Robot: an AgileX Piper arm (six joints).
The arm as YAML. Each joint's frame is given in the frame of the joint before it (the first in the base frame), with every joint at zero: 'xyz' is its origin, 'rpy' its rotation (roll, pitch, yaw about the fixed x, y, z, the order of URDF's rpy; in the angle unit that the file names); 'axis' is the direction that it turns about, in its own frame. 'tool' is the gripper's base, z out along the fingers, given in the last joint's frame.
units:
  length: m
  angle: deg
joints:
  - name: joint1
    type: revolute
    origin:
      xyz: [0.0, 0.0, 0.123]
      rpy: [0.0, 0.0, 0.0]
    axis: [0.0, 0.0, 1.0]
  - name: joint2
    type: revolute
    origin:
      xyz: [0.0, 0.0, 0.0]
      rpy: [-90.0, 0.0, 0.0]
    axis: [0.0, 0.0, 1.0]
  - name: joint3
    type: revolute
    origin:
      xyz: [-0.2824, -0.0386, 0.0]
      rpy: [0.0, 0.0, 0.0]
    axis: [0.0, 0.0, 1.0]
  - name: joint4
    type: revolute
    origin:
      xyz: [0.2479, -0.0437, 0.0]
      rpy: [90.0, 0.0, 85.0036]
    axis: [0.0, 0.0, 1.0]
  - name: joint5
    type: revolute
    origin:
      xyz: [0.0, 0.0, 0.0]
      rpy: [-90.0, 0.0, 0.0]
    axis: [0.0, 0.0, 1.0]
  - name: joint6
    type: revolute
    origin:
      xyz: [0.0, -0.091, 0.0]
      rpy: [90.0, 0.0, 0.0]
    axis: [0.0, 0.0, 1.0]
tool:
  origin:
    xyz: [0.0, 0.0, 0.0]
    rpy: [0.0, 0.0, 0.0]
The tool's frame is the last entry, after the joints.
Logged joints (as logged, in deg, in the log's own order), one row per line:
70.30 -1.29 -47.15 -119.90 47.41 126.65
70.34 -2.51 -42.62 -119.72 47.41 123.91
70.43 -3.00 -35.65 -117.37 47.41 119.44
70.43 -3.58 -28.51 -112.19 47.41 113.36
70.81 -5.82 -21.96 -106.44 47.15 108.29
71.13 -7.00 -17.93 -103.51 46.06 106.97
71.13 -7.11 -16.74 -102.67 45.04 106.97
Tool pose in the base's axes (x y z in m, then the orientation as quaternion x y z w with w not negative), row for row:
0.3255 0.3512 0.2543 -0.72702 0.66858 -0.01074 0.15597
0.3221 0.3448 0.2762 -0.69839 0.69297 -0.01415 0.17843
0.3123 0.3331 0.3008 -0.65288 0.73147 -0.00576 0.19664
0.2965 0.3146 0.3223 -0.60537 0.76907 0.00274 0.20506
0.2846 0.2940 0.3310 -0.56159 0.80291 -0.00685 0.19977
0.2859 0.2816 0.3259 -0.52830 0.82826 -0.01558 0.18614
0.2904 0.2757 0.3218 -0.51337 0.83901 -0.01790 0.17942
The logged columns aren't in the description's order. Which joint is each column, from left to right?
Columns, left to right: joint5, joint4, joint6, joint3, joint1, joint2.
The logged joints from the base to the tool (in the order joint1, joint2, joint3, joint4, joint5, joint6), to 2 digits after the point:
47.41 126.65 -119.90 -1.29 70.30 -47.15
47.41 123.91 -119.72 -2.51 70.34 -42.62
47.41 119.44 -117.37 -3.00 70.43 -35.65
47.41 113.36 -112.19 -3.58 70.43 -28.51
47.15 108.29 -106.44 -5.82 70.81 -21.96
46.06 106.97 -103.51 -7.00 71.13 -17.93
45.04 106.97 -102.67 -7.11 71.13 -16.74

